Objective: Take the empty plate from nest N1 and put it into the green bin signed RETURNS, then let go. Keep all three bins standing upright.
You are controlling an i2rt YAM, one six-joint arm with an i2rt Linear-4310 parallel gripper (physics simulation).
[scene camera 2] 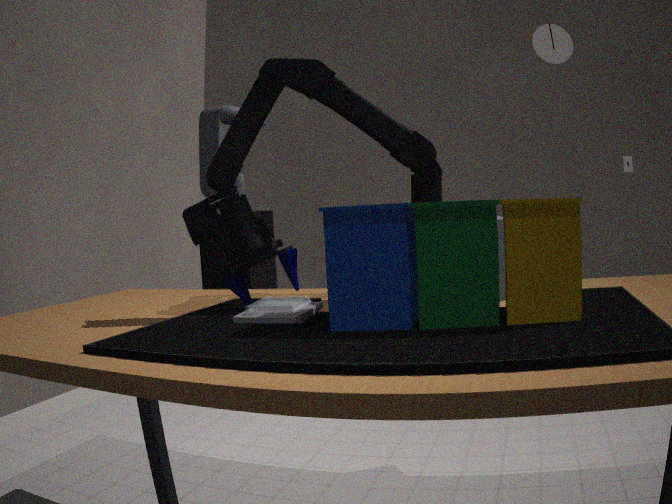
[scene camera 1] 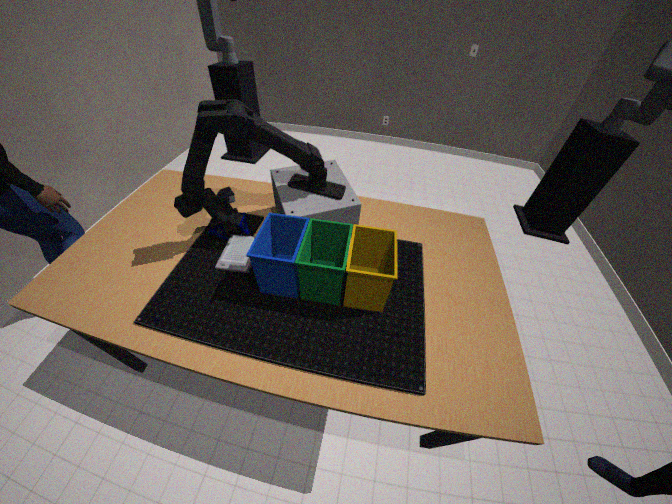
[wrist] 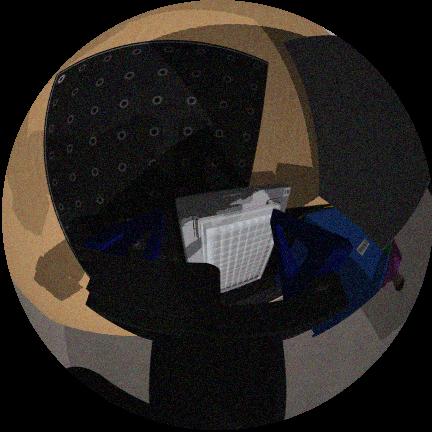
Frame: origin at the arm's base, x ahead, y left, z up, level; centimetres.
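Seen in the pictures: gripper, fingertip midpoint: [scene camera 2: 274, 300] [scene camera 1: 237, 236] [wrist: 216, 214]; arm's base, origin of the base link: [scene camera 1: 317, 187].
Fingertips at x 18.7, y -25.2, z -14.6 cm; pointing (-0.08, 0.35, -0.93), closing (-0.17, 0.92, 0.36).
Note:
Offsets run from my fingertips to a thing's top centre. Level surfaces: height alone.
The white gridded plate @(dx +6.2, dy +3.9, dz +0.9 cm) [scene camera 1: 238, 248] [scene camera 2: 282, 304] [wrist: 242, 245] lies flat in a grey nest @(dx +6.2, dy +3.9, dz -0.3 cm) [scene camera 1: 224, 265] [scene camera 2: 271, 320] [wrist: 192, 206], left of the bins. The nest's small label is too blurred to read. My gripper [scene camera 1: 229, 230] [scene camera 2: 273, 296] [wrist: 216, 214] is open and empty, tilted, low over the plate's rear end. In the wrist view its blue fingers stand on either side of the plate; contact cannot be told. The green bin @(dx +8.6, dy +36.5, dz +16.2 cm) [scene camera 1: 320, 284] [scene camera 2: 457, 265] stands upright in the middle of the row; its sign does not show legibly.
The blue bin @(dx +9.9, dy +23.4, dz +16.2 cm) [scene camera 1: 276, 276] [scene camera 2: 369, 268] [wrist: 327, 221] stands upright between the nest and the green bin. The yellow bin @(dx +7.2, dy +49.7, dz +16.2 cm) [scene camera 1: 369, 290] [scene camera 2: 542, 260] stands upright at the right. All stand on the black mat @(dz -1.7 cm) [scene camera 1: 325, 347] [scene camera 2: 217, 352] [wrist: 110, 150]. The arm's grey base block [scene camera 1: 312, 206] is behind them.

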